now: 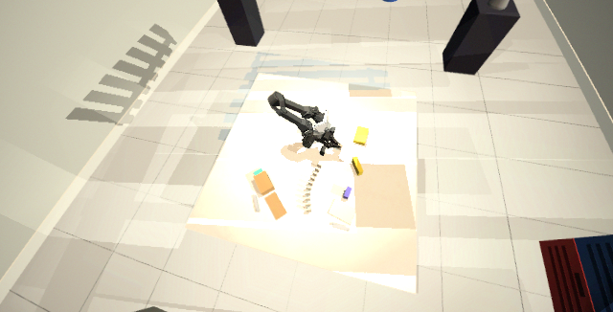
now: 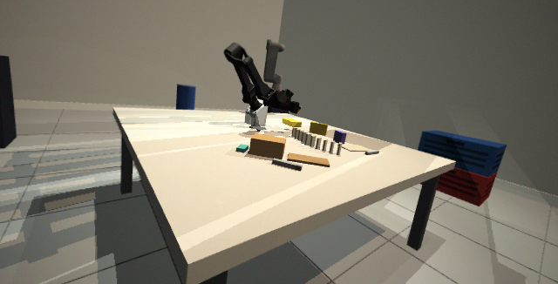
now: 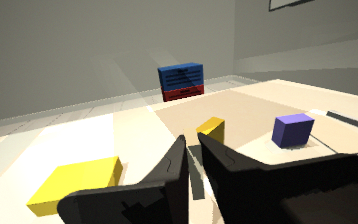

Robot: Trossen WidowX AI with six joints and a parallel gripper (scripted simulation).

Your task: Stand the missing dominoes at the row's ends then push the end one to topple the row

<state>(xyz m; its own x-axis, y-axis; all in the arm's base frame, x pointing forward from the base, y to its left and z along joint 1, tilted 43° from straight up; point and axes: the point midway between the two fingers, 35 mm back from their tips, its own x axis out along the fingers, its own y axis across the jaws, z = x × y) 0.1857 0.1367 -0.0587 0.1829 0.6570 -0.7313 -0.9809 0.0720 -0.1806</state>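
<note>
Right now my gripper tip is 6 cm short of the yellow block, 12 cm to the right of it and 11 cm above it. Also, from my gripper tip: box 30 cm ahead, 42 cm to the right, 11 cm below; pale flat tile 34 cm ahead, 8 cm to the left, 14 cm below; purple cube 24 cm ahead, 9 cm to the left, 11 cm below.
</note>
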